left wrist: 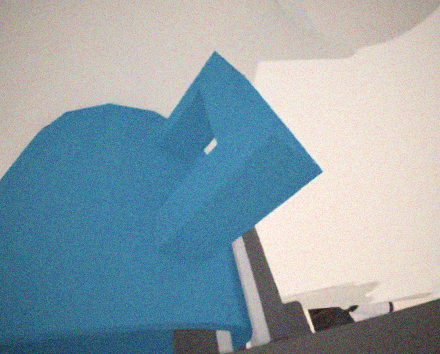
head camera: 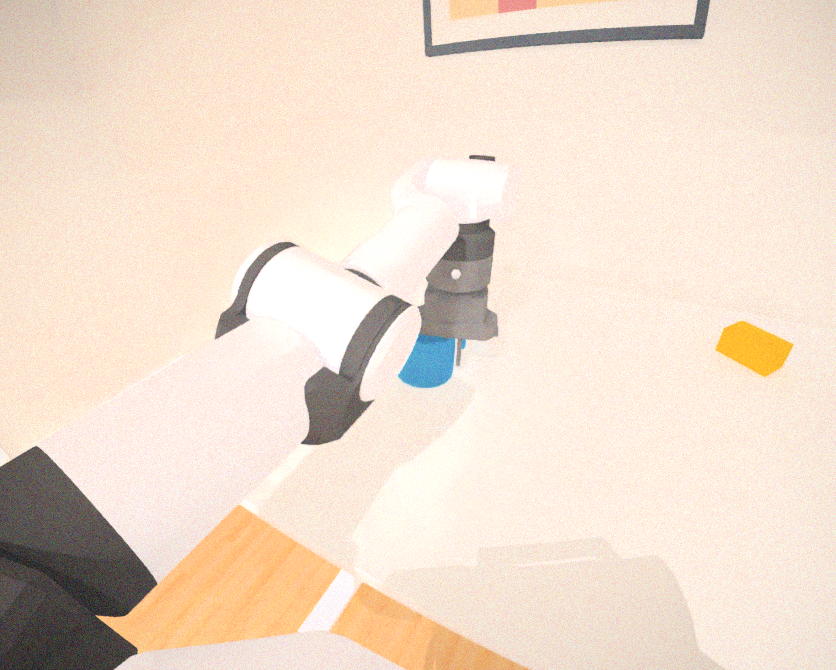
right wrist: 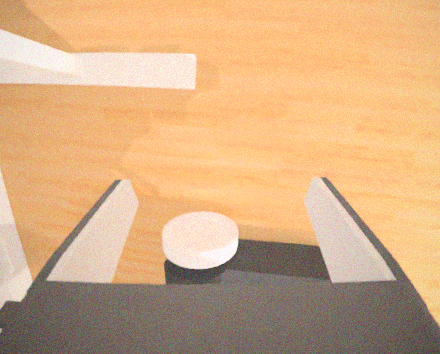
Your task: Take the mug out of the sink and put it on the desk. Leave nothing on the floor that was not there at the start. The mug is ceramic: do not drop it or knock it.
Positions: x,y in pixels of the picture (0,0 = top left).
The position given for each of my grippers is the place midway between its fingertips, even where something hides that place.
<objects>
my right gripper: right wrist 220,190; not seen in the left wrist view (hidden by a white desk); not seen in the head camera view (out of frame)
blue mug: left wrist 123,224; head camera 430,364; not seen in the right wrist view (out of frame)
</objects>
